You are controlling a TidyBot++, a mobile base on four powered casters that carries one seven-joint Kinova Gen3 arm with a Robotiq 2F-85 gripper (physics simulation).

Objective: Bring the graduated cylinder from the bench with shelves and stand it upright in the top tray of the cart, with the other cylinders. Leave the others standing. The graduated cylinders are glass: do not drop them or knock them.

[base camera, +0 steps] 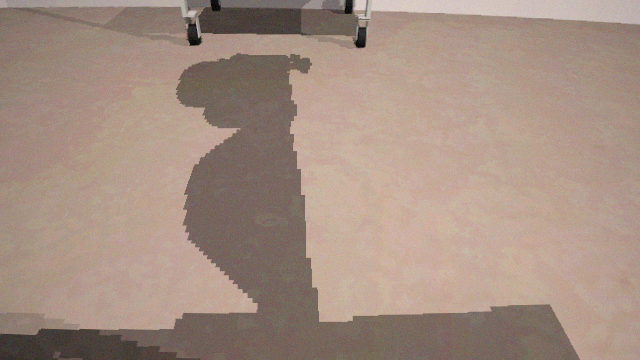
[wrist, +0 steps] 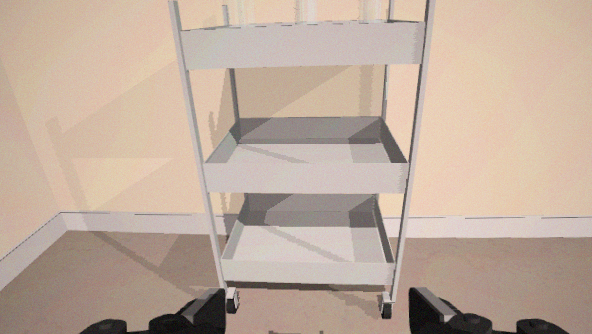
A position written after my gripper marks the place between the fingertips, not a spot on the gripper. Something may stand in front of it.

I see my gripper [wrist: 316,309] and a cart [wrist: 287,238].
